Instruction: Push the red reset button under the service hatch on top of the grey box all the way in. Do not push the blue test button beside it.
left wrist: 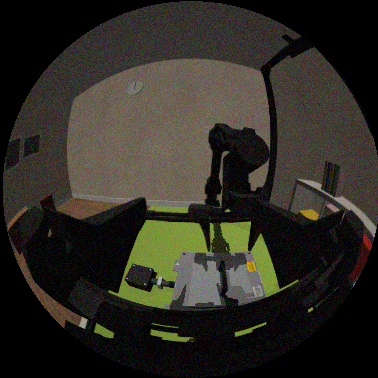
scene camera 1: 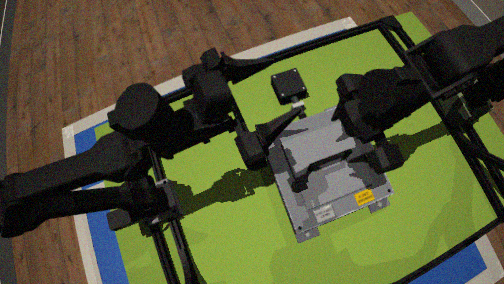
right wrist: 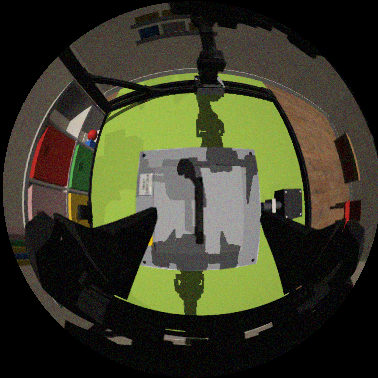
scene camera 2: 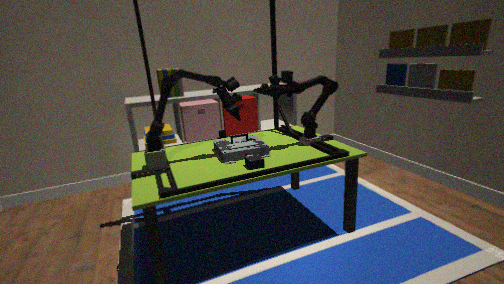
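The grey box (scene camera 1: 295,205) (scene camera 2: 242,150) (left wrist: 195,280) (right wrist: 220,200) stands on the green table. Its hatch looks closed, with a black bar handle (scene camera 1: 325,162) (left wrist: 223,280) (right wrist: 199,210) on top. The red and blue buttons do not show. My right gripper (scene camera 1: 342,138) (scene camera 2: 238,119) (right wrist: 211,215) is open and empty, pointing down above the box, its fingers on either side of the handle in the right wrist view; it looks clear of the box in scene camera 2. My left gripper (scene camera 1: 288,85) (scene camera 2: 256,90) is open and empty, higher up and beside the box.
A black block (scene camera 1: 289,85) (scene camera 2: 254,161) (left wrist: 140,277) (right wrist: 289,203) with a connector sits beside the box. Yellow (scene camera 1: 364,197) and white (scene camera 1: 323,213) labels are on the box. Black rails (scene camera 1: 320,42) run along the table's edges. A shelf with coloured boxes stands behind the table in scene camera 2.
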